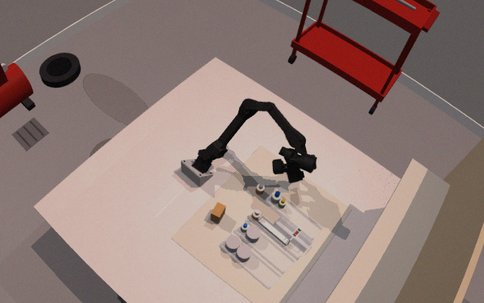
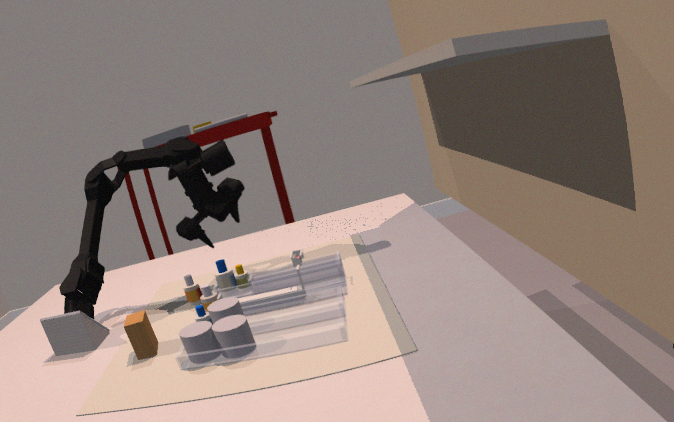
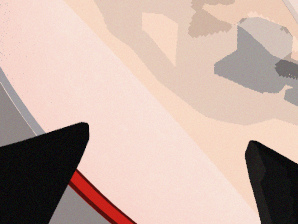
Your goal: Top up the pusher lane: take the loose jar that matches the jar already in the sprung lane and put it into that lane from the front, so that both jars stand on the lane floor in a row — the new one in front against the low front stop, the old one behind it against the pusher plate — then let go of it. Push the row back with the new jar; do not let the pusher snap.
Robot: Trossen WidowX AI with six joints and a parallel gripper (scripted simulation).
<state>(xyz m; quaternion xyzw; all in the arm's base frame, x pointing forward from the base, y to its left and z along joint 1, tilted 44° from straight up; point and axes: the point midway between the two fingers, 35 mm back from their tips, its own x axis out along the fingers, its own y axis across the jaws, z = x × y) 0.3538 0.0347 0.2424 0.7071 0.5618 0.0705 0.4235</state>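
Right now the orange box is 20 cm behind my gripper tip, 34 cm to the right of it and 6 cm below it. Round my gripper tip: clear sprung lane 9 cm ahead, 26 cm to the right, 8 cm below; red mark 13 cm ahead, 26 cm to the right, 3 cm below; pusher plate 6 cm ahead, 25 cm to the right, 5 cm below.
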